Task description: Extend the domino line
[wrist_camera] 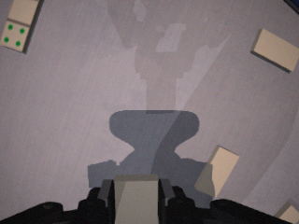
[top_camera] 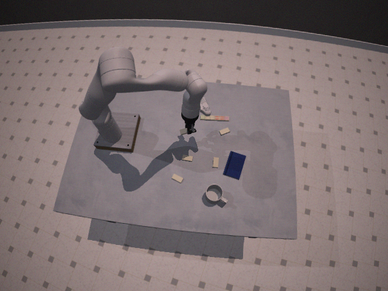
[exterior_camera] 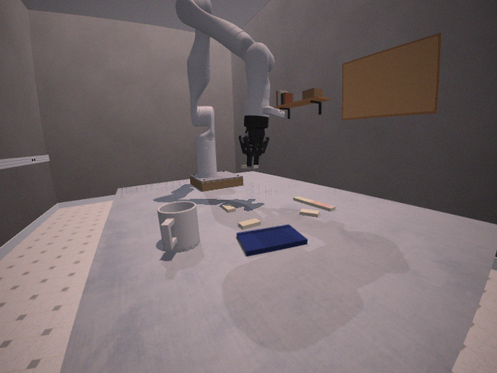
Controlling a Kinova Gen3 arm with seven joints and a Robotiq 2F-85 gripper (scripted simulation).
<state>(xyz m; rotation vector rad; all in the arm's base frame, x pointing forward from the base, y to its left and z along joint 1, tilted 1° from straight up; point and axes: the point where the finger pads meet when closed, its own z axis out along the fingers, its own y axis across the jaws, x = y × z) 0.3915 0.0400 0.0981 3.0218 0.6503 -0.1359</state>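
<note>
Now: the cream domino 2 cm below my hand, 1 cm to the right of it and 1 cm behind it.
</note>
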